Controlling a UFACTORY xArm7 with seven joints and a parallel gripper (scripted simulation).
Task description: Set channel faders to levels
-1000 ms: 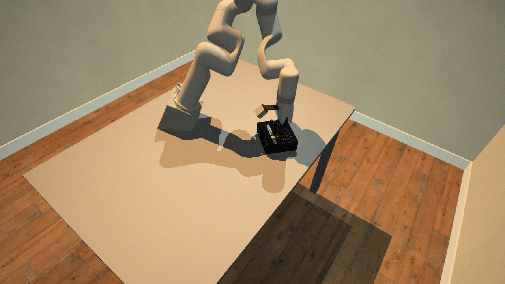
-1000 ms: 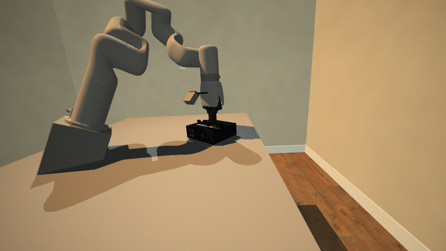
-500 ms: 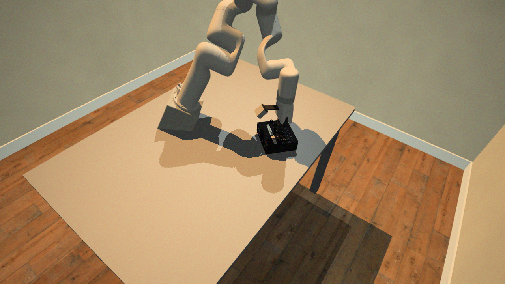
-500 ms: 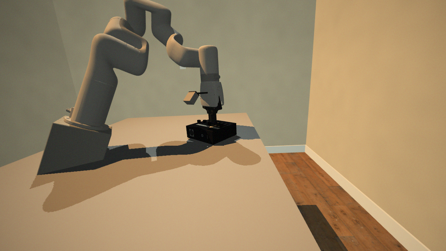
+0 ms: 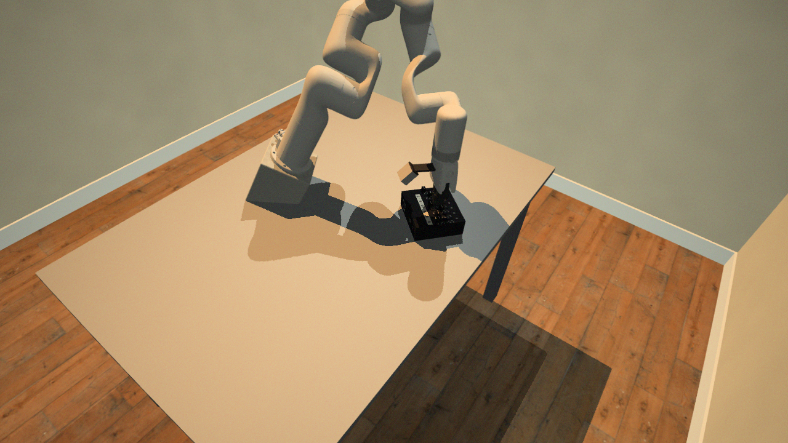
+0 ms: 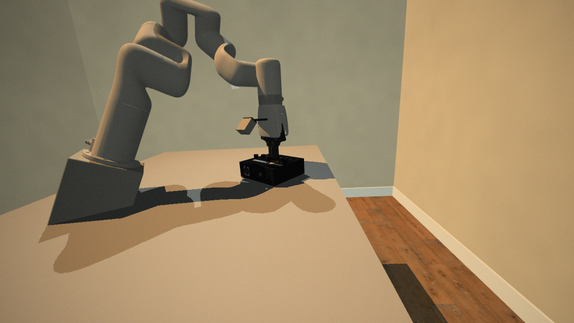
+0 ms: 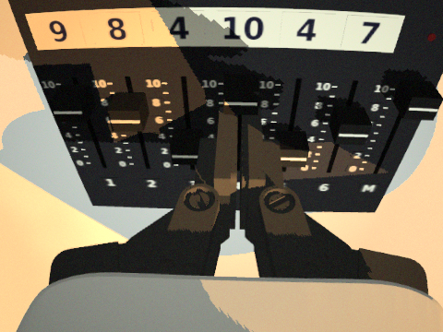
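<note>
My gripper is now 2 cm short of the channel 3 fader cap, 1 cm to the left of it and 1 cm above it. Round my hand: channel 6 fader cap 4 cm behind, 1 cm to the left, 1 cm below; then channel 5 fader cap 2 cm to the left, 2 cm behind, 1 cm below; then channel 4 fader cap 2 cm to the right, 1 cm below, 1 cm behind.
</note>
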